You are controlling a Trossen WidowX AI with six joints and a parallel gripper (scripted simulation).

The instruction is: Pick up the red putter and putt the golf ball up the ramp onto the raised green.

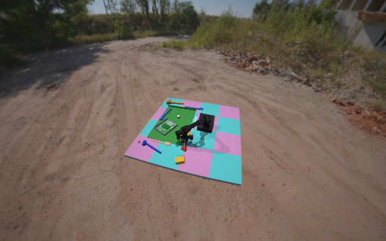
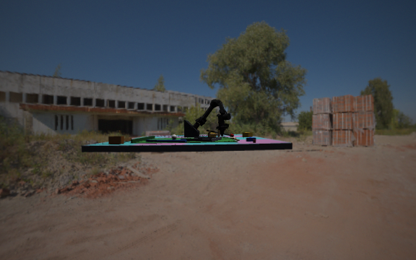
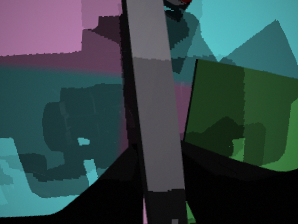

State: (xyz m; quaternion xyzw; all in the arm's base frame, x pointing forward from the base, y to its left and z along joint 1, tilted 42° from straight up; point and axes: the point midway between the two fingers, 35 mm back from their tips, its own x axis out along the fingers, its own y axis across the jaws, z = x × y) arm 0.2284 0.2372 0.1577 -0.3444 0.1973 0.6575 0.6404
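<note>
The white golf ball is 220 mm ahead of my gripper tip, 440 mm to the right of it and 10 mm above it. The rest, counted from my gripper tip: red putter 10 mm to the right, 20 mm above; blue mallet 370 mm ahead, 170 mm to the left.
</note>
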